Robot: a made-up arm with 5 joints.
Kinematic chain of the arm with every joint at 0, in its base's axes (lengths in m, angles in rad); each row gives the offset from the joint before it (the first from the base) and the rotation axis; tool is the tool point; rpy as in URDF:
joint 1: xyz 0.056 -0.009 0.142 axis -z
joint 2: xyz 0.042 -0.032 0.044 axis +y
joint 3: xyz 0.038 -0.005 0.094 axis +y
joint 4: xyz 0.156 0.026 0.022 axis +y
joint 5: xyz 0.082 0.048 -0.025 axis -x
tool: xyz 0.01 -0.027 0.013 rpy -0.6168 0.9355 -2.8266
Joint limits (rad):
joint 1: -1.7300..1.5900
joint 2: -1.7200..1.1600
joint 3: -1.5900..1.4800
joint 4: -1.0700..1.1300
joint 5: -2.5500..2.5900
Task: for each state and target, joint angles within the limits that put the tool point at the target. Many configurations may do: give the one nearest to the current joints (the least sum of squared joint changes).
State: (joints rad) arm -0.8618 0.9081 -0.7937 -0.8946 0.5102
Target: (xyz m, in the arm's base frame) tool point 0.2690 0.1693 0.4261
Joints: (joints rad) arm -0.6283 0.5354 -1.0048 -0.8336 0.4801
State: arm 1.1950 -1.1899 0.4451 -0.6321 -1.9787
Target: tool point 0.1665 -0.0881 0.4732
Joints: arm 0.9043 -1.1315 0.3366 -0.6763 -2.0511
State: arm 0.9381 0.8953 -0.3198 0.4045 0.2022
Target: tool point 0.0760 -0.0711 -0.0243
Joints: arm 1.4164 1.1600 0.5805 0.6340 0.0160
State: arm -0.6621 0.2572 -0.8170 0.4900 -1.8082
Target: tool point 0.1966 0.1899 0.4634
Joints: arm -0.8261 0.0316 -1.0794 0.1448 -1.8322
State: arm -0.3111 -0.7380 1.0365 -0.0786 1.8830
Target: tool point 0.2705 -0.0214 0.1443
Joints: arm 0.3234 -0.8057 1.4026 0.1596 1.8269
